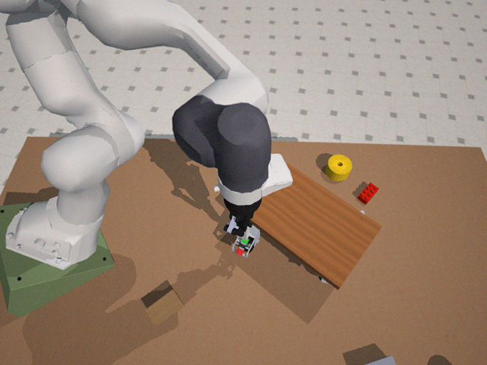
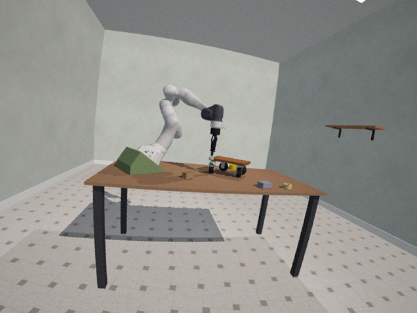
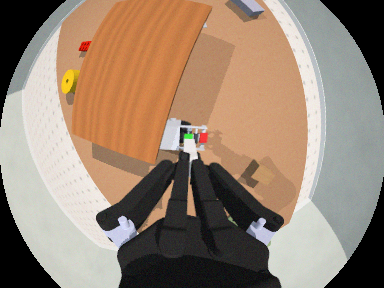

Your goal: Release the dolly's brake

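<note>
Now: hand 70 mm above the caster brake pedal and 10 mm to the left of it. Round my hand: small wooden block: 190 mm behind, 170 mm to the right, 130 mm below; then red brick: 370 mm ahead, 200 mm to the left, 140 mm below; then yellow spool: 290 mm ahead, 280 mm to the left, 130 mm below.
</note>
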